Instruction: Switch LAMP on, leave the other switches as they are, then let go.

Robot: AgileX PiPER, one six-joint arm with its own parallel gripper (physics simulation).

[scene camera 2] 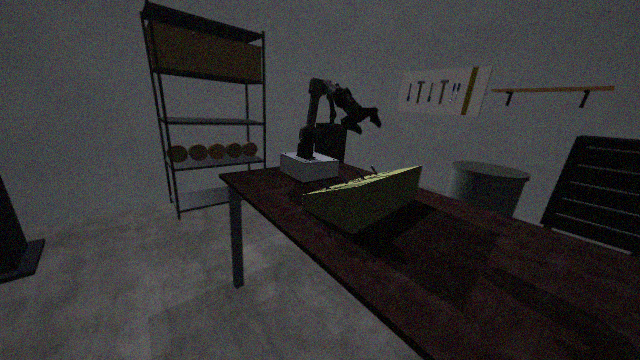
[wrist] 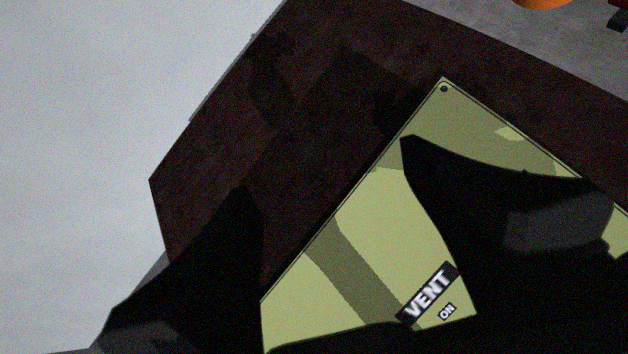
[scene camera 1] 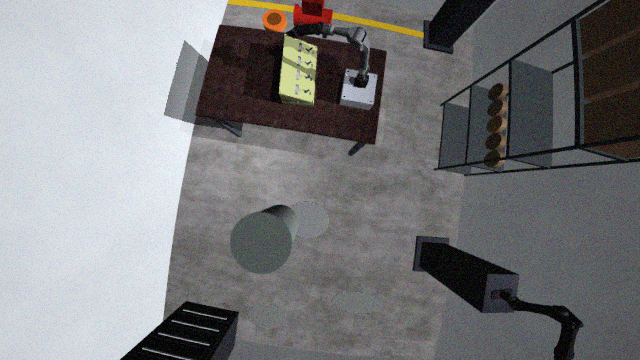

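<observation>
A pale yellow sloped switch panel (scene camera 1: 292,75) (scene camera 2: 372,202) (wrist: 365,200) stands on the table. It carries a row of several small levers; one lever (scene camera 2: 373,170) sticks up in scene camera 2. Their on or off positions are too small to tell. In the wrist view a VENT label (wrist: 428,294) and a small ON label (wrist: 447,311) are readable; the LAMP label cannot be read in any view. My gripper (scene camera 1: 291,34) (scene camera 2: 369,129) (wrist: 326,179) is open and empty, above the panel near its far end in scene camera 1. Its dark fingers and body hide part of the panel and its levers in the wrist view.
The arm's pale base box (scene camera 1: 358,94) (scene camera 2: 310,169) stands beside the panel on the dark table (scene camera 1: 235,105) (scene camera 2: 450,310) (wrist: 310,55). An orange round object (scene camera 1: 283,21) (wrist: 542,4) and a red object (scene camera 1: 320,16) are beyond the table edge. Shadows cross the panel.
</observation>
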